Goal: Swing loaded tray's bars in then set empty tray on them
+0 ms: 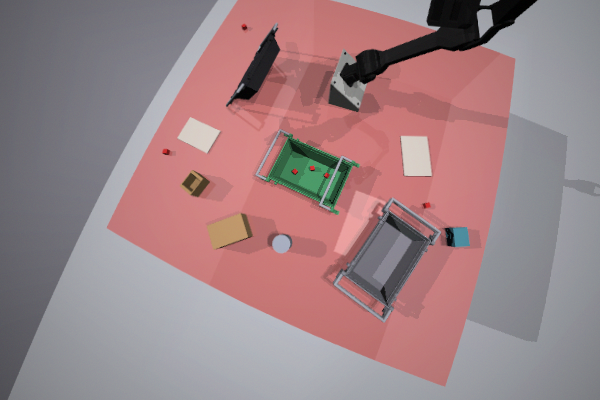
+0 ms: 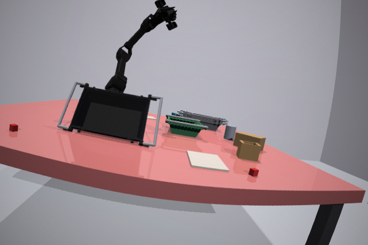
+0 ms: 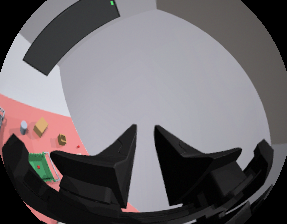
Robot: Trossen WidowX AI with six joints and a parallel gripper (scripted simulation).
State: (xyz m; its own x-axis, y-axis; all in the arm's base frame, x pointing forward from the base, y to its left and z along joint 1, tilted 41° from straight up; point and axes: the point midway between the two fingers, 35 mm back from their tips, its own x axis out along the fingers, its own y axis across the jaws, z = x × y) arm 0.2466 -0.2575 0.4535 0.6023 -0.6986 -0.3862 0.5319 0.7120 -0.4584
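Now: the black tray 560 mm below my gripper tip, 410 mm to the right of it and 120 mm behind it. The rest, counted from my gripper tip: grey cylinder 590 mm below, 400 mm ahead, 30 mm to the right; teal block 610 mm below, 480 mm to the left, 140 mm ahead.
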